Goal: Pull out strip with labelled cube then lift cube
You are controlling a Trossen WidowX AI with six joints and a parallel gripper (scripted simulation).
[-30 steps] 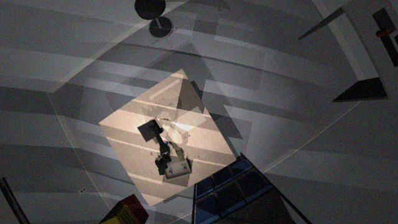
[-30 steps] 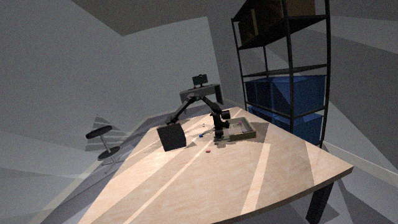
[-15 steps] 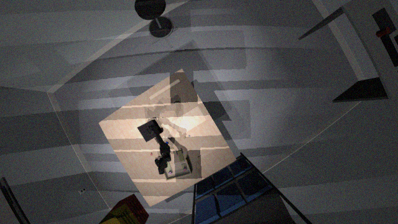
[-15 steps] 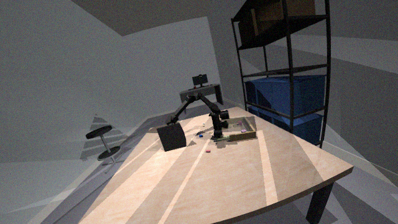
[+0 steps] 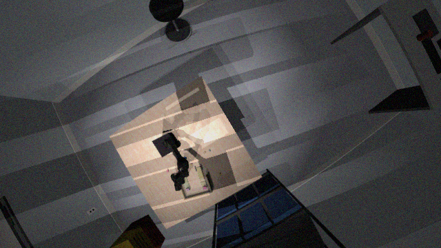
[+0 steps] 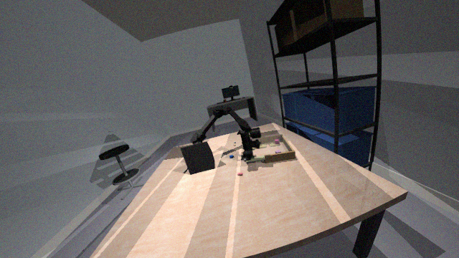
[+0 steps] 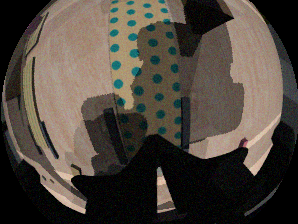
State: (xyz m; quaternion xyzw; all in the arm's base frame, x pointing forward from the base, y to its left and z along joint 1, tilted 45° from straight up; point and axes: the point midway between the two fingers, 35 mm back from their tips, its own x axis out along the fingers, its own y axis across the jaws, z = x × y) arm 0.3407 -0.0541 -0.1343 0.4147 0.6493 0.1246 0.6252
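The blue piece is 10 cm behind my gripper tip and 13 cm to the left of it. Also, from my gripper tip: pink piece (12 cm behind, 12 cm to the right); then pale strip (13 cm ahead, 15 cm to the left).
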